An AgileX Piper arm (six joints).
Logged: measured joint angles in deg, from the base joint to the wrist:
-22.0 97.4 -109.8 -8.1 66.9 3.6
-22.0 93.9 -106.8 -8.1 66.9 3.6
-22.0 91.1 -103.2 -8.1 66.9 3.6
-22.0 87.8 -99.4 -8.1 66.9 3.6
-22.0 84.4 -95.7 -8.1 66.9 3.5
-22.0 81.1 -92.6 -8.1 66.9 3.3
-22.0 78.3 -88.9 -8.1 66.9 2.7
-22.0 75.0 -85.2 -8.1 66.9 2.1
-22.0 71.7 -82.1 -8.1 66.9 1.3
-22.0 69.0 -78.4 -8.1 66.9 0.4
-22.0 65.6 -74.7 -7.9 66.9 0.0
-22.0 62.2 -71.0 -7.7 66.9 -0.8
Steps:
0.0 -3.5 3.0 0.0 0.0 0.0
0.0 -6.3 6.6 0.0 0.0 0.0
0.0 -9.6 10.4 0.0 0.0 0.0
0.0 -13.0 14.1 0.0 0.0 -0.1
0.0 -16.3 17.2 0.0 0.0 -0.3
0.0 -19.1 20.9 0.0 0.0 -0.9
0.0 -22.4 24.6 0.0 0.0 -1.5
0.0 -25.7 27.7 0.0 0.0 -2.3
0.0 -28.4 31.4 0.0 0.0 -3.2
0.0 -31.8 35.1 0.2 0.0 -3.6
0.0 -35.2 38.8 0.4 0.0 -4.4

